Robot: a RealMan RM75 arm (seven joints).
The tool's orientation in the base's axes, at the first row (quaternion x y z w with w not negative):
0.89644, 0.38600, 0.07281, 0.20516
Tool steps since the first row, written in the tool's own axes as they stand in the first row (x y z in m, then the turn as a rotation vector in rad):
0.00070, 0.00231, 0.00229, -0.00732, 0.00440, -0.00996
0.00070, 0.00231, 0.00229, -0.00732, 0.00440, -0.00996
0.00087, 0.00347, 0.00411, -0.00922, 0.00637, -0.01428
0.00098, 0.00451, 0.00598, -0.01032, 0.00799, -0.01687
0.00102, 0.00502, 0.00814, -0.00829, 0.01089, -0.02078
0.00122, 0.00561, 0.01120, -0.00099, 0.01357, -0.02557
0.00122, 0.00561, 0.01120, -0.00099, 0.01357, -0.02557
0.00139, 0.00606, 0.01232, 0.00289, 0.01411, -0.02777
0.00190, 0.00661, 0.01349, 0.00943, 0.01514, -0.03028
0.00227, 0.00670, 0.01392, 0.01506, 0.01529, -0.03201
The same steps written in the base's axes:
0.00268, -0.00164, -0.00111, -0.00503, -0.00490, 0.01109
0.00268, -0.00164, -0.00111, -0.00503, -0.00490, 0.01109
0.00409, -0.00280, -0.00227, -0.00628, -0.00614, 0.01588
0.00539, -0.00394, -0.00353, -0.00672, -0.00713, 0.01895
0.00638, -0.00490, -0.00527, -0.00452, -0.00624, 0.02366
0.00779, -0.00608, -0.00779, 0.00091, -0.00113, 0.02893
0.00779, -0.00608, -0.00779, 0.00091, -0.00113, 0.02893
0.00853, -0.00658, -0.00862, 0.00332, 0.00202, 0.03104
0.00959, -0.00692, -0.00946, 0.00780, 0.00689, 0.03357
0.01003, -0.00684, -0.00982, 0.01129, 0.01140, 0.03504

